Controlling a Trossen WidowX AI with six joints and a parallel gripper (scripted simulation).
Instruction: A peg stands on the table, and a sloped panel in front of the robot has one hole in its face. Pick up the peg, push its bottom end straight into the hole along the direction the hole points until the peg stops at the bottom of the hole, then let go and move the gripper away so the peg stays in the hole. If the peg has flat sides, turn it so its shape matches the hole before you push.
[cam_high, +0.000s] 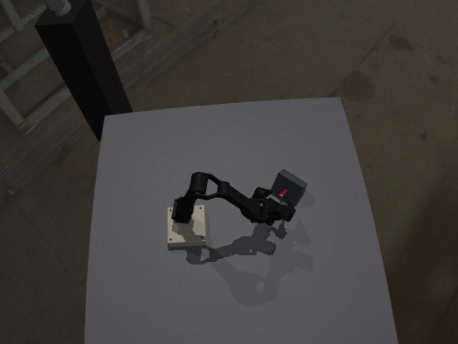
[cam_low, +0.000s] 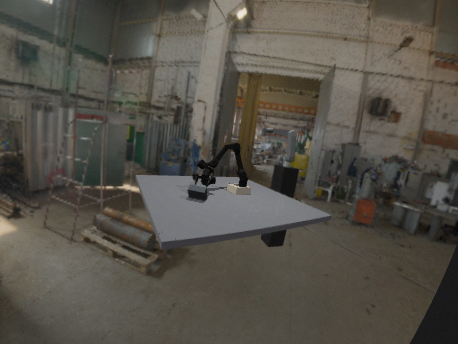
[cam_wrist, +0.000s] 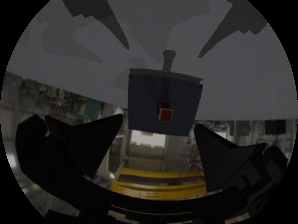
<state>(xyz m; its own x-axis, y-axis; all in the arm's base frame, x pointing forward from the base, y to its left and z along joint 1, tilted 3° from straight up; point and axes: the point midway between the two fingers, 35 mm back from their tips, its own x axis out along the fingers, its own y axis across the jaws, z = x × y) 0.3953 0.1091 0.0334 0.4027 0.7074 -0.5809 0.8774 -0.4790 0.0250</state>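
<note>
Now: gripper tip 20 mm to the right of the red peg and 20 mm above it. The rest, counted from my gripper tip: grey sloped panel: 70 mm to the left, 40 mm below, 30 mm ahead.
</note>
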